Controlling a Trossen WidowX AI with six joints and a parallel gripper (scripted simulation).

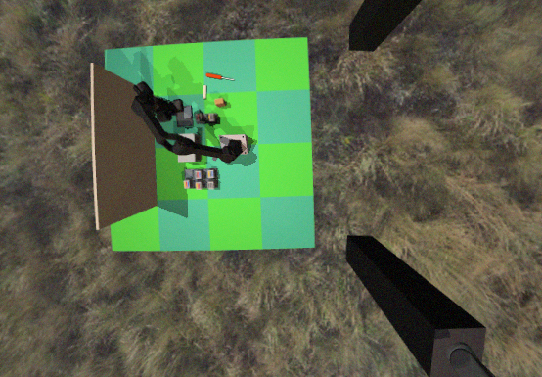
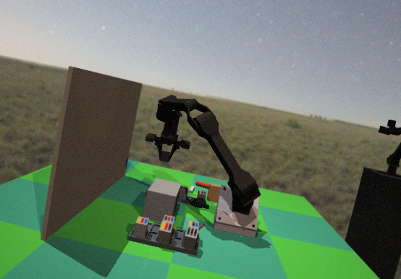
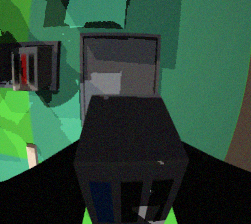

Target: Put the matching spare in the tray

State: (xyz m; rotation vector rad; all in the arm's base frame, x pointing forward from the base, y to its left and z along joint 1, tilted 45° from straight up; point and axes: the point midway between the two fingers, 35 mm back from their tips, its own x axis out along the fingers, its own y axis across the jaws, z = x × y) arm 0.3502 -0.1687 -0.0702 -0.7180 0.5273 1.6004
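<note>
Right now my gripper tip is 140 mm above the dark grey tray. Round my gripper tip: white cable tie bundle 150 mm to the right, 140 mm below, 130 mm behind; then mounted unit 210 mm to the left, 90 mm below, 60 mm behind; then orange-brown cardboard box 240 mm behind, 110 mm below, 80 mm to the right.
</note>
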